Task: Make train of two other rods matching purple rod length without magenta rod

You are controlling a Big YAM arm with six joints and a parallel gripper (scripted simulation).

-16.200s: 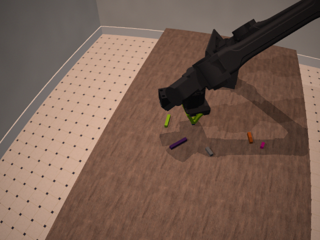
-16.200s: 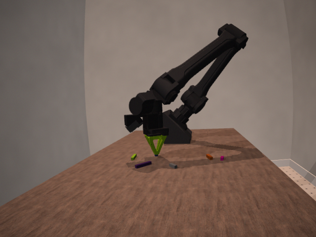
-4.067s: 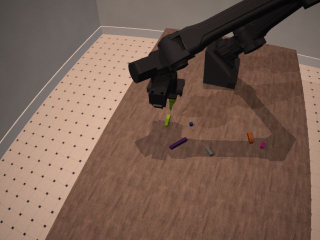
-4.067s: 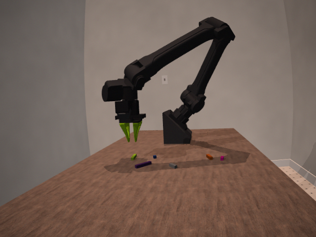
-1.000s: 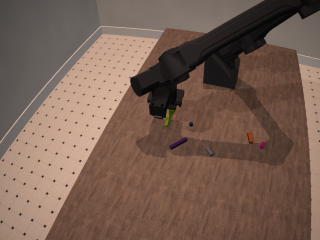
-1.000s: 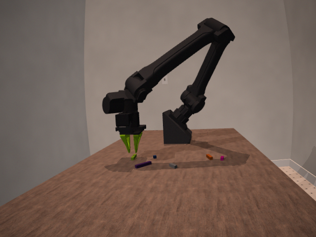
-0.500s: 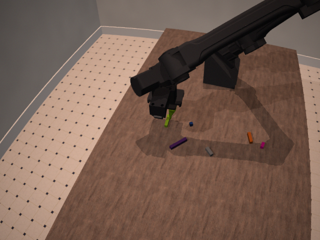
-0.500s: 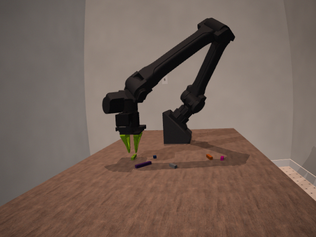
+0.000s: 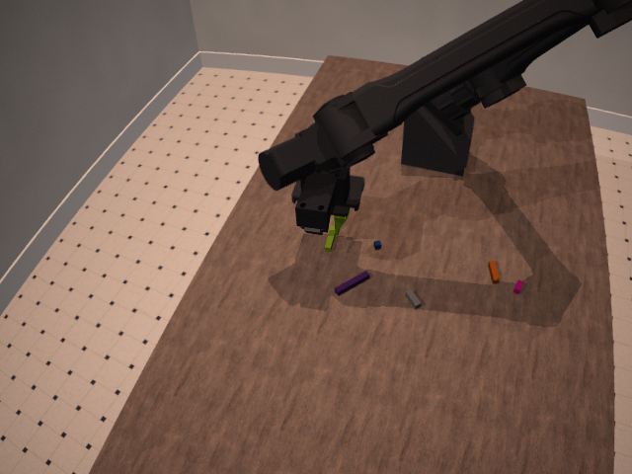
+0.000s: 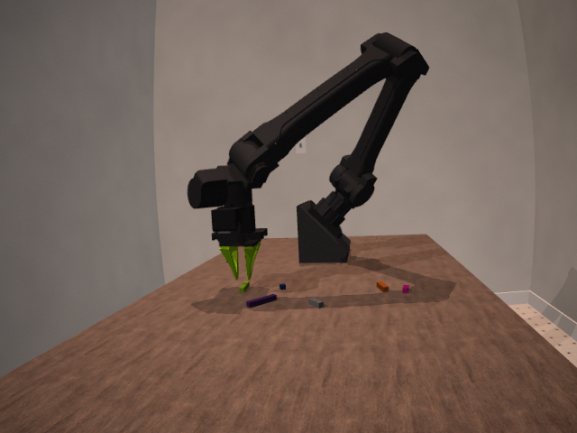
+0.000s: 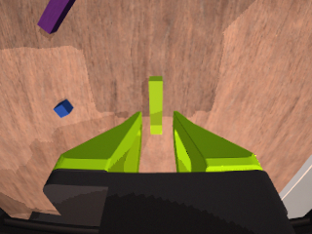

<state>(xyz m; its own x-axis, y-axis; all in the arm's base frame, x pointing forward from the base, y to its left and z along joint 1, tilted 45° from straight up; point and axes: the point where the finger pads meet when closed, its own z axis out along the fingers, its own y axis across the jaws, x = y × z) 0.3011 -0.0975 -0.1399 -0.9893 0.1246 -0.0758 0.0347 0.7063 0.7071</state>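
Now: the lime rod 20 mm below my hand. Round my hand: grey rod 150 mm to the left, 100 mm ahead, 20 mm below; then blue rod 80 mm to the left, 20 mm below; then purple rod 90 mm ahead, 50 mm to the left, 20 mm below.
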